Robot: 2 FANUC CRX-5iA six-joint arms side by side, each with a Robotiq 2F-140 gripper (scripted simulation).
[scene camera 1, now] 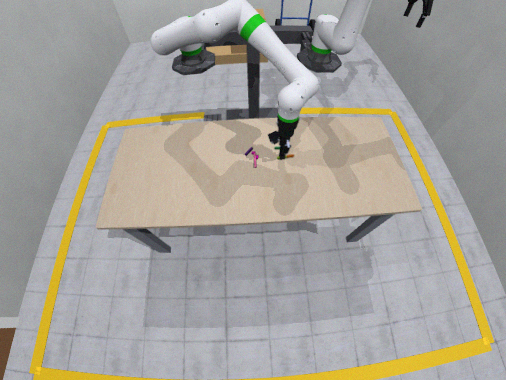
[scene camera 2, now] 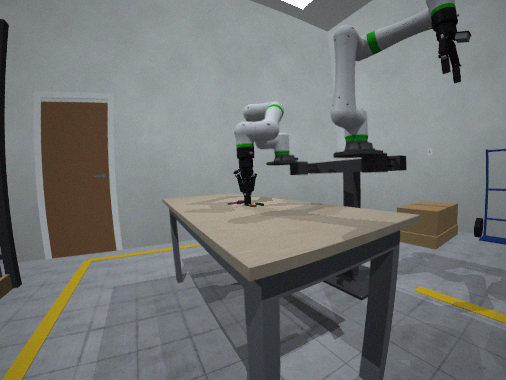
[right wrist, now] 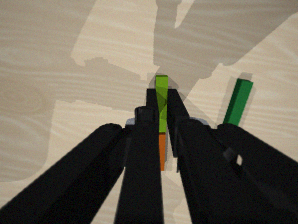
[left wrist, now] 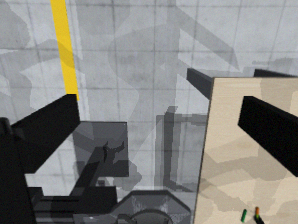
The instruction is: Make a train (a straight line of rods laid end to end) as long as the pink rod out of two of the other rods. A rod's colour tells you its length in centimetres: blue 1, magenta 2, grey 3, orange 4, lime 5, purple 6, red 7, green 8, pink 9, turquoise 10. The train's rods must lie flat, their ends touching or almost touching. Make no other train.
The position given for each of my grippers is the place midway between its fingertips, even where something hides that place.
Note:
In view: my left gripper (scene camera 2: pixel 452 77), my right gripper (right wrist: pixel 160 103) and a green rod (right wrist: pixel 242 89).
My left gripper also shows in the left wrist view (left wrist: pixel 159 110).

